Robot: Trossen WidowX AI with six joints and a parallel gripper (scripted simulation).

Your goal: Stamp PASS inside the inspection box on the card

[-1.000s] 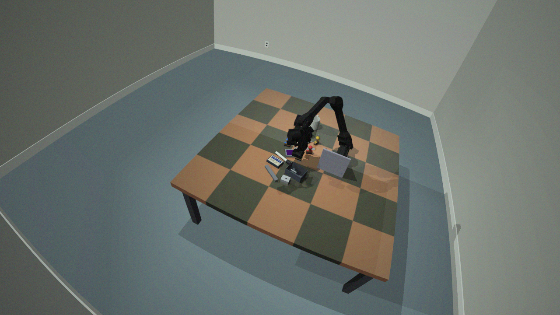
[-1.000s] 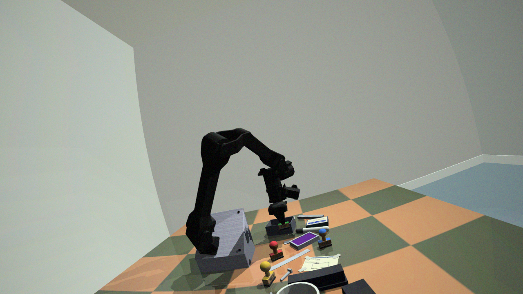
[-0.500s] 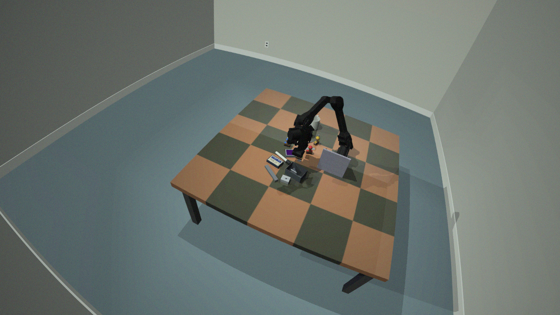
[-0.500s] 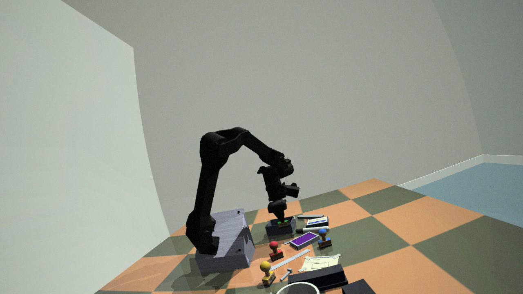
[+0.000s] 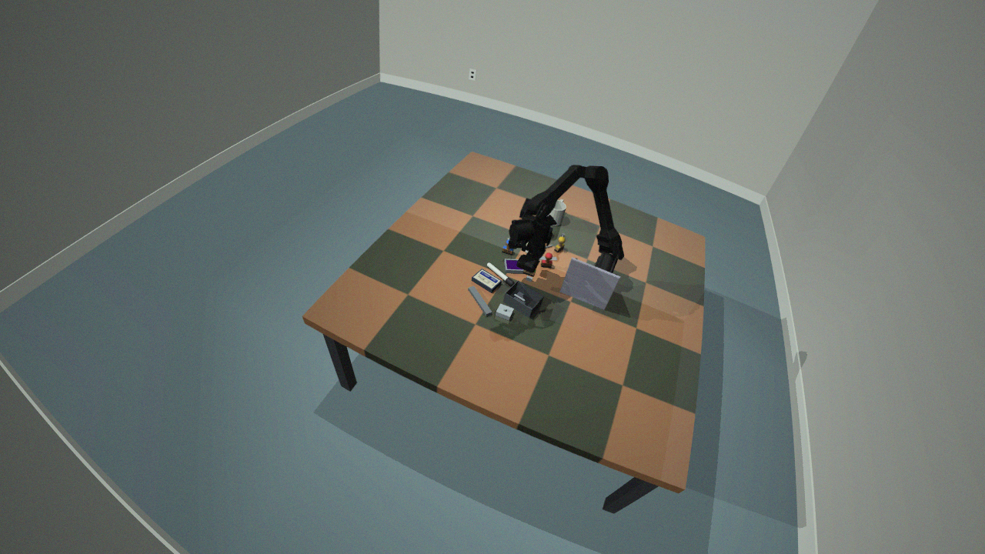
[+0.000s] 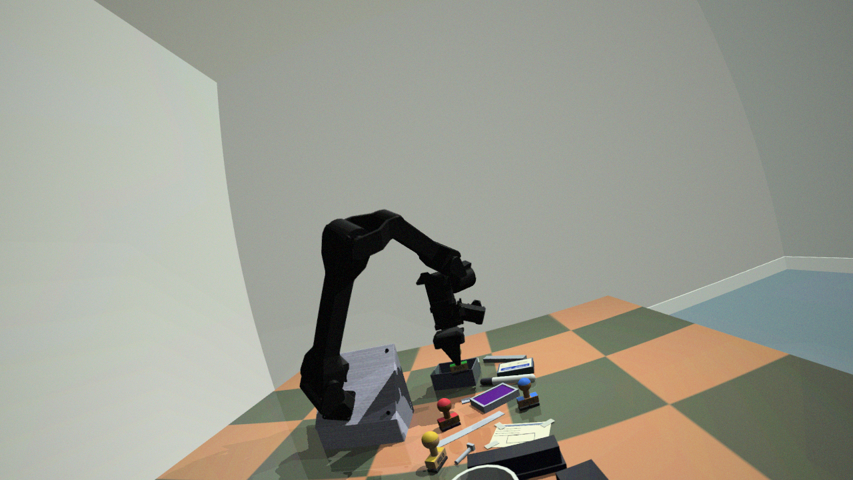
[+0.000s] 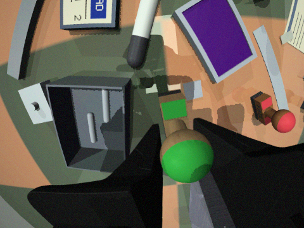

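The purple ink pad is 70 mm ahead of my gripper tip, 60 mm to the right of it and 80 mm below it. Also, from my gripper tip: green-knobbed stamp: right at my gripper tip; grey tray: 30 mm behind, 90 mm to the left, 70 mm below; white marker: 80 mm ahead, 20 mm to the left, 70 mm below.
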